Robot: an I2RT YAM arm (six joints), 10 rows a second.
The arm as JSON. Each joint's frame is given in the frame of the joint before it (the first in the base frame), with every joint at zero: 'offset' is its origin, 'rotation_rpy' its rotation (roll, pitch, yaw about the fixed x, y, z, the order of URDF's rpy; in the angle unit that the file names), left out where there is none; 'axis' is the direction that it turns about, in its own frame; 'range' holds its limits. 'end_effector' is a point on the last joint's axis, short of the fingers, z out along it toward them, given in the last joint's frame.
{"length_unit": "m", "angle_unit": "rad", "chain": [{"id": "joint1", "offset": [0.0, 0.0, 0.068], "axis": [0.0, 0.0, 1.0], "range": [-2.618, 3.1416]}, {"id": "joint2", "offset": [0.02, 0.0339, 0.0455], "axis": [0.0, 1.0, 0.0], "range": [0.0, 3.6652]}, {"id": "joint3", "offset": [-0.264, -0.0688, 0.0], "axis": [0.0, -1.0, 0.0], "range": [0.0, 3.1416]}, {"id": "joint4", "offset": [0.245, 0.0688, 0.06], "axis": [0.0, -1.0, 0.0], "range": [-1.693, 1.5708]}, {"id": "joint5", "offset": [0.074, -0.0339, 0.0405], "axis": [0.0, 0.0, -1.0], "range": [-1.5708, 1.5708]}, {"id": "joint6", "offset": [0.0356, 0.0, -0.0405], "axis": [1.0, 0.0, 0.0], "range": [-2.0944, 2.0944]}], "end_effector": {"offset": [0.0, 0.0, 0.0], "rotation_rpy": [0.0, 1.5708, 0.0]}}
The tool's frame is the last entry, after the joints.
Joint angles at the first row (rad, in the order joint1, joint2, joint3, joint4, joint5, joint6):
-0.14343 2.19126 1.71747 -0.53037 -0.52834 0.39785
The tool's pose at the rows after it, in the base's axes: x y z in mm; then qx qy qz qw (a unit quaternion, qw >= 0):
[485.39 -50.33 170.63 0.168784 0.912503 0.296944 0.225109]
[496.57 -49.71 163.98 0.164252 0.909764 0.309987 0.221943]
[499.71 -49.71 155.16 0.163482 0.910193 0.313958 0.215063]
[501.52 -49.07 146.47 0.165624 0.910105 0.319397 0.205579]
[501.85 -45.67 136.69 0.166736 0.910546 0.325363 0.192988]
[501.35 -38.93 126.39 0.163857 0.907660 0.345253 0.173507]
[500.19 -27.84 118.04 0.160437 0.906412 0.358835 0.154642]
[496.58 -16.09 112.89 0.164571 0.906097 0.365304 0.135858]
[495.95 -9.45 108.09 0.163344 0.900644 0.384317 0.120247]
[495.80 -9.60 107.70 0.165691 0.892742 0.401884 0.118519]
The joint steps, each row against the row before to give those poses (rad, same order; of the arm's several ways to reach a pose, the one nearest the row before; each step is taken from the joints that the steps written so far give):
0.00117 0.06890 0.07186 -0.02262 -0.03462 -0.01244
0.00277 0.05401 0.06306 -0.00850 -0.02740 0.00269
0.00028 0.02716 0.01359 -0.00018 -0.00998 -0.00302
0.00108 0.02276 0.00722 -0.00099 -0.01162 0.00358
0.00610 0.01880 -0.00323 0.00098 -0.01183 0.00451
0.01081 0.01938 -0.00578 -0.00129 -0.04173 0.00784
0.02029 0.01218 -0.01052 -0.00012 -0.02595 0.01179
0.02237 -0.00288 -0.02401 0.00132 -0.00843 0.02595
0.01108 0.01038 -0.00270 0.00052 -0.04048 0.01546
-0.00220 -0.00190 -0.01102 0.02347 -0.03592 0.02078

